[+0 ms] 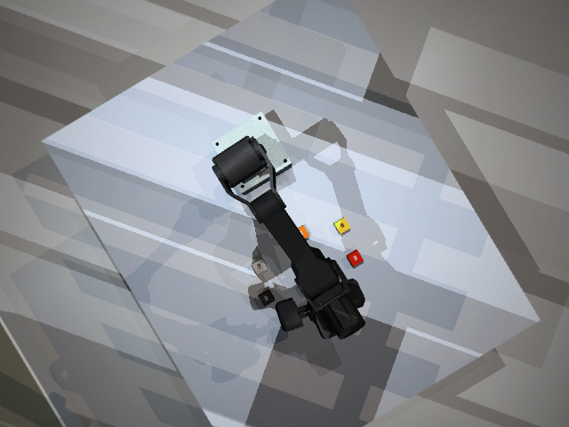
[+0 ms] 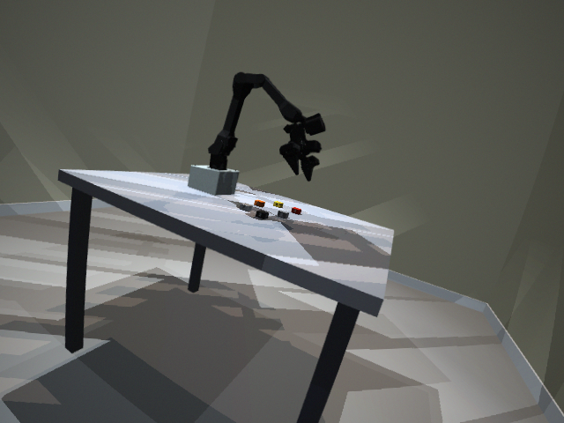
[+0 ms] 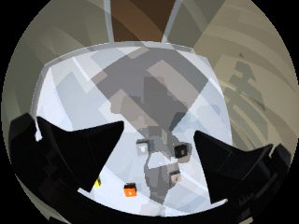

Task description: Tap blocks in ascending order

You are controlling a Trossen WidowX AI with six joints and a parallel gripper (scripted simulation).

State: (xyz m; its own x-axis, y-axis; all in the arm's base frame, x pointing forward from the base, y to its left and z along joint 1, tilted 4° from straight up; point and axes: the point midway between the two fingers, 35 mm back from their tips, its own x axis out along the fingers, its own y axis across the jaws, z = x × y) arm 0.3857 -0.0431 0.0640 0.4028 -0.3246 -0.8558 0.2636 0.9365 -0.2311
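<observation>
My gripper tip is 180 mm past the orange block, 150 mm above it and 70 mm to the right of it. Round my gripper tip: grey block: 150 mm below, 50 mm behind, 10 mm to the left; then black block: 150 mm below, 100 mm to the right, 80 mm behind; then red block: 160 mm to the left, 150 mm below, 50 mm behind.
</observation>
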